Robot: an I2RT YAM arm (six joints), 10 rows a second.
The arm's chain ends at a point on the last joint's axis. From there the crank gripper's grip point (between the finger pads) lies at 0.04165 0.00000 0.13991 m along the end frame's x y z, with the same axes.
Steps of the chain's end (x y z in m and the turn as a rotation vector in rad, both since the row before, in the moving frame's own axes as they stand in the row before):
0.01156, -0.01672, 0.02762, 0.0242, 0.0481, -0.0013
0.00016, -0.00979, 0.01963, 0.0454, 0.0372, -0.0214
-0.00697, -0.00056, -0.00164, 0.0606, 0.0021, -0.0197
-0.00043, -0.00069, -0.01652, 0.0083, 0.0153, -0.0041
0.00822, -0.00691, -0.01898, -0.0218, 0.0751, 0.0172
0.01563, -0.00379, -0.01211, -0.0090, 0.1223, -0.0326
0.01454, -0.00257, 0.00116, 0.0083, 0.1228, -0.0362
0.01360, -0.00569, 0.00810, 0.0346, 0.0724, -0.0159
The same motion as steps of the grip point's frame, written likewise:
0.01824, -0.02014, 0.02541, 0.0242, 0.0481, -0.0013
0.00525, -0.01705, 0.01782, 0.0454, 0.0372, -0.0214
-0.00677, -0.00985, -0.00201, 0.0606, 0.0021, -0.0197
0.00170, -0.00202, -0.01718, 0.0083, 0.0153, -0.0041
0.01857, -0.00309, -0.02254, -0.0218, 0.0751, 0.0172
0.03238, -0.00419, -0.01823, -0.0090, 0.1223, -0.0326
0.03131, -0.00552, -0.00501, 0.0083, 0.1228, -0.0362
0.02357, -0.01122, 0.00463, 0.0346, 0.0724, -0.0159

